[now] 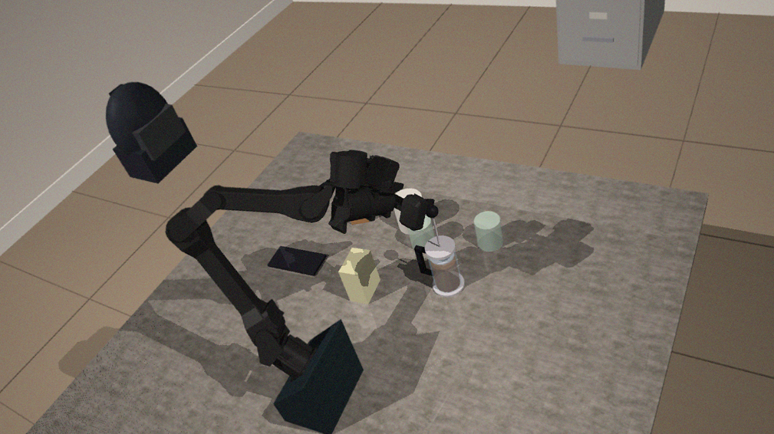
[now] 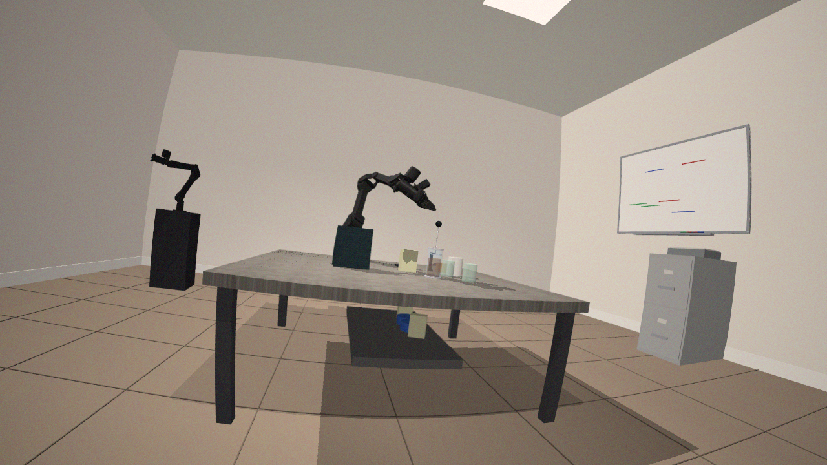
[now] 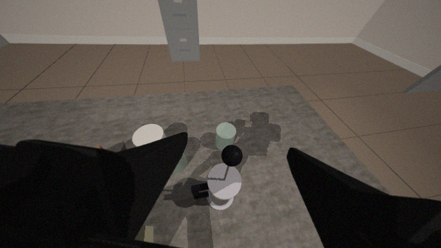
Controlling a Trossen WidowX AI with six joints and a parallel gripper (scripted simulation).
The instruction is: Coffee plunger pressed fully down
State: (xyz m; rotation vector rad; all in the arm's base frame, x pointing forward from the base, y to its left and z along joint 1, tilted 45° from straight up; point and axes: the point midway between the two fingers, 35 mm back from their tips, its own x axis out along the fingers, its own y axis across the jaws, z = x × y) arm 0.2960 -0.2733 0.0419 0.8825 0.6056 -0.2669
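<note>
The coffee press lies 190 mm below my gripper tip and 20 mm ahead of it. Round my gripper tip: small orange block 300 mm to the left, 290 mm below, 220 mm ahead; dark flat tablet 420 mm to the left, 310 mm below, 30 mm ahead; white cylinder 270 mm below, 210 mm ahead, 140 mm to the left.
</note>
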